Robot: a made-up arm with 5 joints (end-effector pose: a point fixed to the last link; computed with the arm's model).
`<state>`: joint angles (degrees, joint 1 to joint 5).
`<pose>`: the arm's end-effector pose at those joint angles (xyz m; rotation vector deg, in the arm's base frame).
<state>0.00 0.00 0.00 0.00 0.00</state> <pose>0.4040 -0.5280 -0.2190 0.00 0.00 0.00</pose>
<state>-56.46 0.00 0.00 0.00 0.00</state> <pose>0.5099 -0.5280 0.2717 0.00 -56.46 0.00</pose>
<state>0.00 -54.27 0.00 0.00 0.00</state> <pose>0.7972 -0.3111 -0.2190 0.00 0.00 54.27</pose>
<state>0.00 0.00 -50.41 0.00 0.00</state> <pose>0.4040 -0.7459 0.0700 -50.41 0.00 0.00</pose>
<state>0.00 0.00 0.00 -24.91 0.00</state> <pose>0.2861 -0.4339 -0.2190 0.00 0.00 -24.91</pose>
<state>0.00 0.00 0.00 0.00 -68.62</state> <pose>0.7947 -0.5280 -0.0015 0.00 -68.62 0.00</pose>
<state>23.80 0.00 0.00 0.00 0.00</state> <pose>0.2308 -0.5280 -0.3528 0.00 23.80 0.00</pose>
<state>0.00 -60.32 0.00 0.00 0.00</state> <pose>0.8239 -0.2666 -0.2190 0.00 0.00 60.32</pose>
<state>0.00 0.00 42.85 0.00 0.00</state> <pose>0.4040 -0.2195 -0.2533 42.85 0.00 0.00</pose>
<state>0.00 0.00 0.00 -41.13 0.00</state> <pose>0.2355 -0.3492 -0.2190 0.00 0.00 -41.13</pose>
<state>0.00 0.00 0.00 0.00 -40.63</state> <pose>0.6699 -0.5280 -0.1472 0.00 -40.63 0.00</pose>
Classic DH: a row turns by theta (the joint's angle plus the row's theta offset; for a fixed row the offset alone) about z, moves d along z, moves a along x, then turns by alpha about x. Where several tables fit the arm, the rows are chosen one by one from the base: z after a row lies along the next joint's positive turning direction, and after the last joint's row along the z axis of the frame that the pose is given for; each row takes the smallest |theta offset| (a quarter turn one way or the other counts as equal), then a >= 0, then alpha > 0; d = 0 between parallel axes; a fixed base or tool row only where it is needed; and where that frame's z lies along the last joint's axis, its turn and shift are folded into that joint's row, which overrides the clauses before.
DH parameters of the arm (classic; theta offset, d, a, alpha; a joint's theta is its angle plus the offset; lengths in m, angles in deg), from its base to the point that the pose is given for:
base (fixed): 0 0.125 0 -90
joint 1: 0 -0.036 0.389 -90
joint 2: 90 -0.032 0.294 90
joint 3: 0 0.169 -0.116 90
joint 4: -90 0.019 0.118 90
joint 5: 0 -0.314 0.036 -90
tool (fixed): 180 -0.395 0 0

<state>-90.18 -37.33 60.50 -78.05 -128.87</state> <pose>-0.0155 -0.5535 0.7901 25.71 -150.71 -62.03</pose>
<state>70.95 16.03 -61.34 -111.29 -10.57</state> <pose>-0.3391 -0.4688 -0.1684 -104.93 -18.39 -49.39</pose>
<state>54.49 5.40 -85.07 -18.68 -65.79</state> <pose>0.5833 -0.5516 -0.2272 -59.47 -18.91 64.32</pose>
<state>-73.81 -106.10 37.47 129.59 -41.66</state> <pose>-0.0138 0.2282 0.2256 -10.74 -51.80 -136.20</pose>
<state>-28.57 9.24 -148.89 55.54 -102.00</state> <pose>0.8438 -0.5264 0.4591 -79.16 -1.10 76.71</pose>
